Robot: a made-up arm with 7 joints.
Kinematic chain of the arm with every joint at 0, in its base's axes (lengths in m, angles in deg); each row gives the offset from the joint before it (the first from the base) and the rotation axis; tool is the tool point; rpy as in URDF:
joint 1: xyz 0 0 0.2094 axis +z
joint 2: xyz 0 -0.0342 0.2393 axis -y
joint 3: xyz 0 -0.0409 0.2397 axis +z
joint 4: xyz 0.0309 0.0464 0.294 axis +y
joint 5: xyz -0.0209 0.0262 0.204 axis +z
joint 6: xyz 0 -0.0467 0.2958 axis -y
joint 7: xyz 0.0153 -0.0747 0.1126 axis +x
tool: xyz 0 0 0 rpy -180 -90 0
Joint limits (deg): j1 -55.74..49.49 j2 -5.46..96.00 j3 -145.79..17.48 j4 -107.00..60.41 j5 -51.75..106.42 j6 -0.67..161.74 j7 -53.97..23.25
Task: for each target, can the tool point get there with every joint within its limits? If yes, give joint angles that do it. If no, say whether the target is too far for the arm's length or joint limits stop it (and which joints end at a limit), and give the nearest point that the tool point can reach.
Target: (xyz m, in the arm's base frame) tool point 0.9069 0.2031 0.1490
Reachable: no: joint limits stop it (at a limit: joint 2, joint 3, joint 4, joint 5) | nearest point 0.4763 0.1067 0.6241 | short by 0.648 m
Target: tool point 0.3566 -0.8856 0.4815
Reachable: no: joint limits stop it (at a limit: joint 1, joint 4, joint 5) | nearest point 0.0400 -0.9509 0.5005 | short by 0.324 m
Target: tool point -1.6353 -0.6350 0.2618
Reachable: no: too far | nearest point -1.0870 -0.4221 0.3250 | short by 0.592 m
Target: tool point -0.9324 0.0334 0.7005
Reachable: yes | joints -6.67 45.05 -1.25 -45.27 -20.86 56.42 13.51
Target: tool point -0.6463 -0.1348 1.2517
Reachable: yes | joints 30.45 33.65 -79.06 -19.88 -15.17 63.53 -24.30
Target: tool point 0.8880 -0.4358 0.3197
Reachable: no: joint limits stop it (at a limit: joint 2, joint 3, joint 5) | nearest point 0.4489 -0.2203 0.6398 | short by 0.585 m
